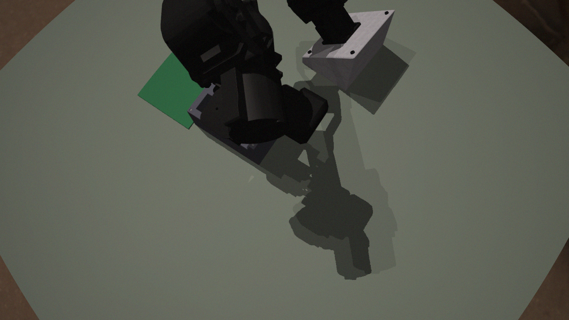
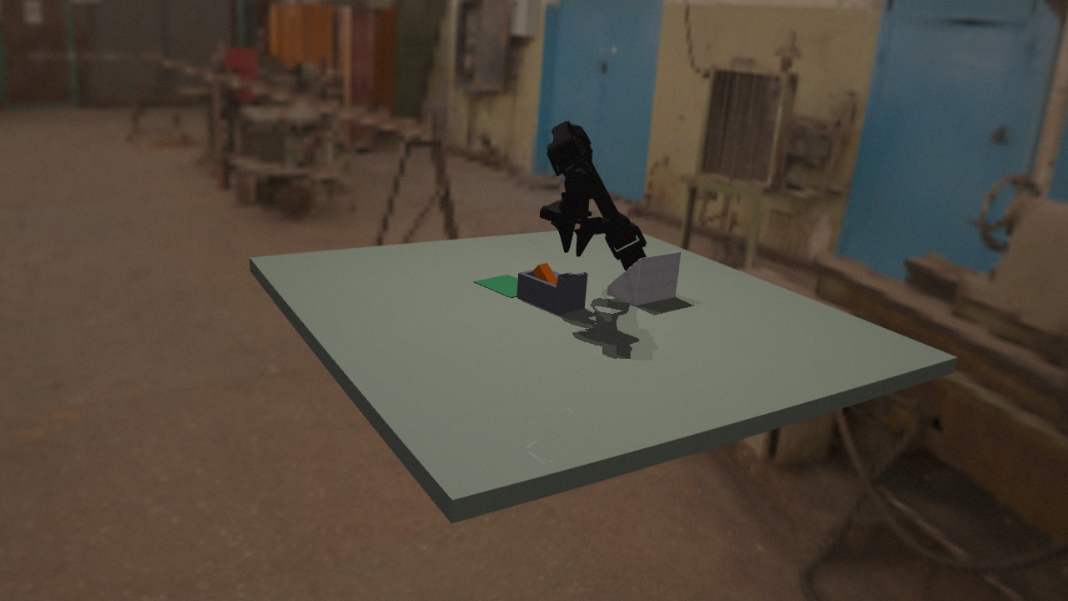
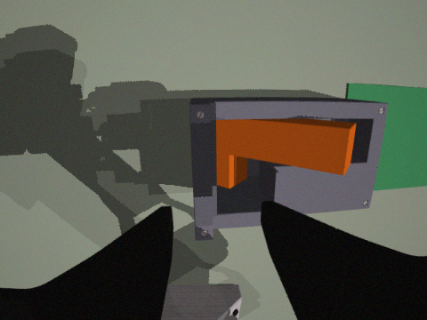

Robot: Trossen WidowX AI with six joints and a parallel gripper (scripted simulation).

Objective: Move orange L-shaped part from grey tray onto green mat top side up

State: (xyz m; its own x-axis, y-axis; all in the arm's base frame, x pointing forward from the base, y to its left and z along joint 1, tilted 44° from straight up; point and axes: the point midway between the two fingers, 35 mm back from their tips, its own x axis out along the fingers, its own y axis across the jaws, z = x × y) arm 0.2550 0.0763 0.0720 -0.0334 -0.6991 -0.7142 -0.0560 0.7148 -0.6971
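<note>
Now: the orange L-shaped part 40 mm to the right of my gripper tip and 100 mm below it. Round my gripper tip: green mat (10 mm ahead, 220 mm to the right, 160 mm below).
</note>
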